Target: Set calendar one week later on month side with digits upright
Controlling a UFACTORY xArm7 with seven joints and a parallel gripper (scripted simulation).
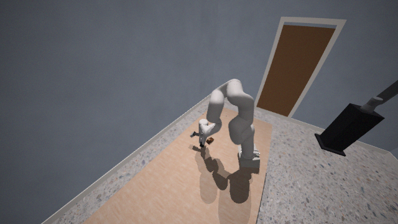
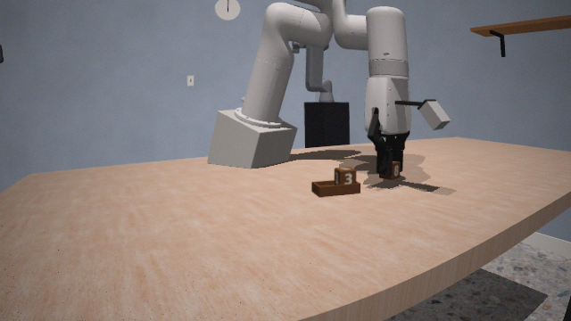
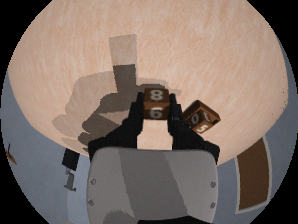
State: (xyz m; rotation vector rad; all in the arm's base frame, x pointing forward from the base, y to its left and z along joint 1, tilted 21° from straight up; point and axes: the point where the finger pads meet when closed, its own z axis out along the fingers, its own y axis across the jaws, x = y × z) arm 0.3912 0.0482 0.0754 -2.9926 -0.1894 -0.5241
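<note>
Right now my hand is 100 mm to the left of the brown wooden tray, 40 mm past it and 40 mm above it. From my hand the other things lie so: cube 10 mm below.
</note>
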